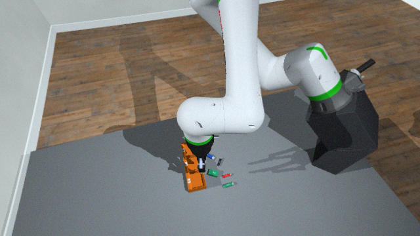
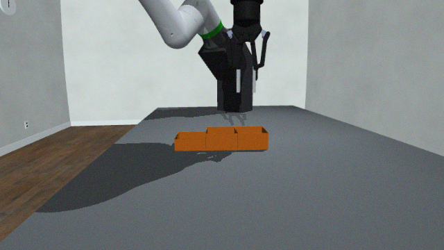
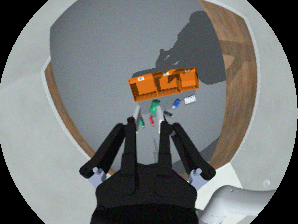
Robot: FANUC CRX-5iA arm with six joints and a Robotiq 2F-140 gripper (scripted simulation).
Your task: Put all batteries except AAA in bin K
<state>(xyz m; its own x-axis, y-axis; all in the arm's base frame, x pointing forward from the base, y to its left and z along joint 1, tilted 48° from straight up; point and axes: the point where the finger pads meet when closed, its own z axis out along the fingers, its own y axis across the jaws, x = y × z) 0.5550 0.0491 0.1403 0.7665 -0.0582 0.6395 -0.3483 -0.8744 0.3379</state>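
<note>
Now: hand 17 cm above the green block, 5 cm past it and 1 cm to the left of it. Also, from my hand: red battery 18 cm below, 11 cm behind, 4 cm to the left; then dark battery 18 cm below, 11 cm behind, 4 cm to the right; then blue-and-white item 18 cm below, 8 cm to the right, 8 cm behind.
</note>
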